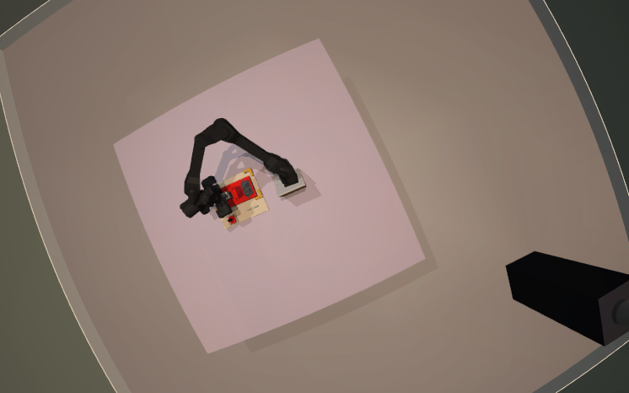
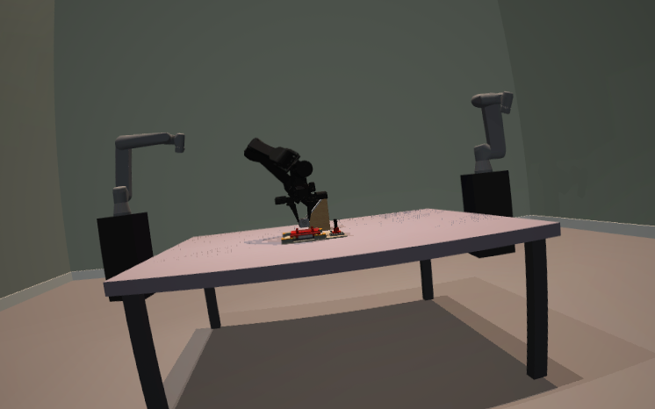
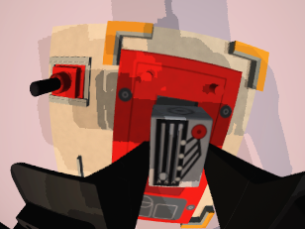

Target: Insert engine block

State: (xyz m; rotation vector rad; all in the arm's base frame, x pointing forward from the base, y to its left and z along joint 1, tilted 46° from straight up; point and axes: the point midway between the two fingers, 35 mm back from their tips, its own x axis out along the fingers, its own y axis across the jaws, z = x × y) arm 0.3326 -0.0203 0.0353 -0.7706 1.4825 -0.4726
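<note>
Now: the engine block 1 cm below my gripper tip. The rest, counted from my gripper tip: base plate (5 cm below, 3 cm behind, 1 cm to the left).
</note>
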